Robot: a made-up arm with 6 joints.
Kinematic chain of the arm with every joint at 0, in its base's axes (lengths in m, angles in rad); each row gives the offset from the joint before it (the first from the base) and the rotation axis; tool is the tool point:
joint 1: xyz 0 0 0.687 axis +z
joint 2: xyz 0.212 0 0 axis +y
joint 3: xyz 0 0 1.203 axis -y
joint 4: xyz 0 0 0.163 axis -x
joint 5: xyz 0.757 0 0 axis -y
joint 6: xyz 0.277 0 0 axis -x
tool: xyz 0 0 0
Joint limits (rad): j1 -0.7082..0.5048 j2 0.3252..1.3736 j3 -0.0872..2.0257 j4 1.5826..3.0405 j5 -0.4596..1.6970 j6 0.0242..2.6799
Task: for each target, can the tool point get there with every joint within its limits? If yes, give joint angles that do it. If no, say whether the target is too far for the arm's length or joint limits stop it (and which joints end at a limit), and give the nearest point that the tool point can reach.
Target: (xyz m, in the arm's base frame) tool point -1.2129 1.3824 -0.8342
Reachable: no: joint limits stop it (at a limit: joint 1, joint 2, joint 3) | nearest point 1.1797 0.8481 0.0904 | short by 2.620 m
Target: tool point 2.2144 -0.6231 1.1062
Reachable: yes | joints -0.3495 1.2853 1.3358 2.2137 0.8942 1.8035
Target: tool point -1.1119 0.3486 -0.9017
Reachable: no: joint limits stop it (at a limit: joint 1, joint 2, joint 3) | nearest point 1.1812 0.7478 0.0805 | short by 2.526 m
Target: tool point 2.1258 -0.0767 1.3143
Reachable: yes | joints -0.1121 0.9940 0.9730 2.3896 1.0238 2.4561
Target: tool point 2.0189 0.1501 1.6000
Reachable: yes | joints -0.0530 1.0489 1.3506 1.8999 1.3698 0.4368
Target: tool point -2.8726 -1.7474 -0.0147
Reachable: no: too far | nearest point 1.0526 -0.8647 0.1688 | short by 4.027 m
